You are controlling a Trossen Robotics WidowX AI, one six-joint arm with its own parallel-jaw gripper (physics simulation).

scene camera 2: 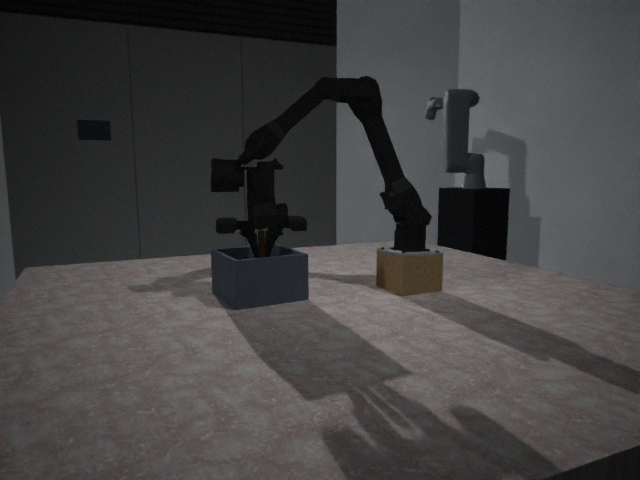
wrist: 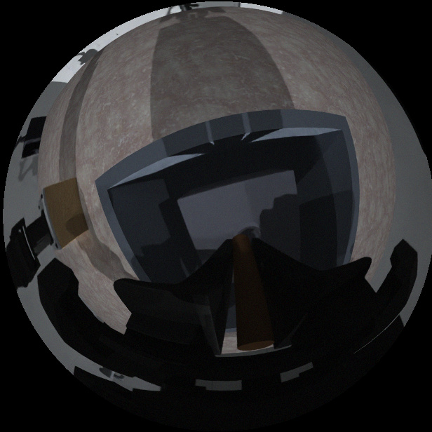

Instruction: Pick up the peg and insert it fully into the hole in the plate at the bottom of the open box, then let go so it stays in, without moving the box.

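Places are measured from the arm's base along level axes (x ahead, y left, z up), in metres.
Pixels of known places: arm's base, origin of the base link: (scene camera 2: 410, 250).
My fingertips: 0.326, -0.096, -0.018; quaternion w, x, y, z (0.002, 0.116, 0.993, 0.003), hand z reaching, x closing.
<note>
Ahead of a thing's pixels: the offset from my fingertips to its middle, as dx, dy, dz. Level surfaces: height alone.
An orange-brown peg @(-0.001, -0.003, +0.032) (scene camera 2: 261, 241) (wrist: 251, 305) stands nearly upright between the fingers. My gripper (scene camera 2: 262, 254) (wrist: 241, 244) is shut on the peg, with its fingertips reaching down into the open blue-grey box @(+0.007, -0.004, -0.021) (scene camera 2: 271, 281) (wrist: 352, 200). In the wrist view, the grey plate (wrist: 212, 212) lies on the box's bottom. The rounded edge of the hole (wrist: 256, 230) partly shows just beyond the peg's lower end, beside the fingertips. The fingers and the peg hide the rest of the hole. I cannot tell whether the peg's tip is in it.
The box stands on the mottled pinkish table @(dz -0.070) (scene camera 2: 155, 361), with its walls around the fingertips. The arm's base stands on a yellow-brown block (scene camera 2: 410, 272) (wrist: 65, 212) to the right in the scene view. Another grey arm (scene camera 2: 457, 131) stands on a black pedestal (scene camera 2: 473, 222) behind the table.
</note>
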